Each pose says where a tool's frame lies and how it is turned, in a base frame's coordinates. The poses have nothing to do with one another.
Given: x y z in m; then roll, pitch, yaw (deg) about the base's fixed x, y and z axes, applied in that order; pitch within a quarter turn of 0, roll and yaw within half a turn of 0.
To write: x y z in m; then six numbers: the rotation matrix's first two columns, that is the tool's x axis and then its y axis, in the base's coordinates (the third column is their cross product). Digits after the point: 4 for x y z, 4 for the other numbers.
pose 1, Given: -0.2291, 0.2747, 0.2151, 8.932, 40.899, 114.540
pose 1, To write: -0.2291, 0.2747, 0.2151, -0.3139, 0.6876, -0.6547, -0.9409, -0.3178, 0.1174
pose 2, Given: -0.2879, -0.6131, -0.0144, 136.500, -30.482, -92.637
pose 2, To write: -0.2879, -0.6131, -0.0144, -0.0396, -0.8609, 0.5073, -0.7085, 0.3822, 0.5932
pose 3, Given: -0.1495, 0.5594, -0.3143, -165.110, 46.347, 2.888
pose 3, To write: -0.1495, 0.5594, -0.3143, 0.6894, 0.0348, -0.7235, -0.1370, -0.9746, -0.1774
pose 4, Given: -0.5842, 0.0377, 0.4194, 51.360, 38.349, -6.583
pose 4, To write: -0.5842, 0.0377, 0.4194, 0.7791, -0.0899, -0.6204, 0.5530, 0.5647, 0.6126
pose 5, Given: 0.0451, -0.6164, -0.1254, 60.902, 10.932, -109.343
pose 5, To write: 0.0451, -0.6164, -0.1254, -0.3252, -0.9264, -0.1896, 0.4040, -0.3174, 0.8579
